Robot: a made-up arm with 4 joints.
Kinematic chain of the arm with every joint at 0, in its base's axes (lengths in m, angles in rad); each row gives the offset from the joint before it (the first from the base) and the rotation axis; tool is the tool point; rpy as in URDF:
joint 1: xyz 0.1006 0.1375 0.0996 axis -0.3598 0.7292 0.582
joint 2: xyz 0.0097 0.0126 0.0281 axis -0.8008 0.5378 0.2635
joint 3: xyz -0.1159 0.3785 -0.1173 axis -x
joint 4: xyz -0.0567 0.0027 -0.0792 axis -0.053 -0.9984 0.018
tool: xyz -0.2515 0.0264 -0.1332 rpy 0 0 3.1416
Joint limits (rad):
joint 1: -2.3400..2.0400
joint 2: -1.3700..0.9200
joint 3: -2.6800..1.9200
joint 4: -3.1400..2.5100
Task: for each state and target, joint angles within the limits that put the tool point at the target. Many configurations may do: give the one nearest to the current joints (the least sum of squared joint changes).
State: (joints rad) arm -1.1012 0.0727 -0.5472 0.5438
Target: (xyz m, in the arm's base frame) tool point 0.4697 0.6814 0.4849
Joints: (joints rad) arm -1.4478 -0.4654 -0.5899 0.5895
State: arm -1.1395 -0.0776 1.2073 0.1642
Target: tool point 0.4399 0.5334 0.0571
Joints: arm -1.5581 -0.2178 0.7734 0.3154
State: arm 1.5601 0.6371 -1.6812 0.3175
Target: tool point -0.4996 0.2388 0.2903
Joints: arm 0.7589 0.5381 -1.6668 -0.5135
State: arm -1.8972 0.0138 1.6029 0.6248
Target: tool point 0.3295 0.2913 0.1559
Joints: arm -2.2235 -0.3081 1.5142 0.7865
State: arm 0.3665 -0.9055 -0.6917 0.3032
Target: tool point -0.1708 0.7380 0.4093
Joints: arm 0.0962 -1.3700 -1.2375 -0.2238
